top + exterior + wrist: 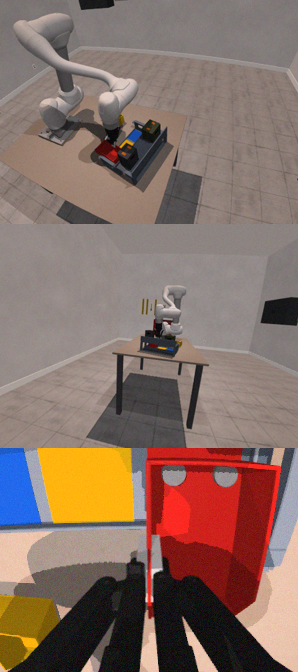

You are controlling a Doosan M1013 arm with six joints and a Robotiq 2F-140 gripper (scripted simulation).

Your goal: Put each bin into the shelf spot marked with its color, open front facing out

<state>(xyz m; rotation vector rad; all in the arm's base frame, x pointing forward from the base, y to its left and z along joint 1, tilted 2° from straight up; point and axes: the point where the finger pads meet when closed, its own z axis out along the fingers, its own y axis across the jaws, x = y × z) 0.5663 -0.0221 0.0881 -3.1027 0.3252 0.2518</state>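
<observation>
The red bin is 5 cm to the right of my hand, 4 cm below it and 2 cm behind it. Also, from my hand: yellow bin (25 cm to the left, 17 cm behind, 6 cm below); then grey shelf (20 cm ahead, 2 cm to the left).
</observation>
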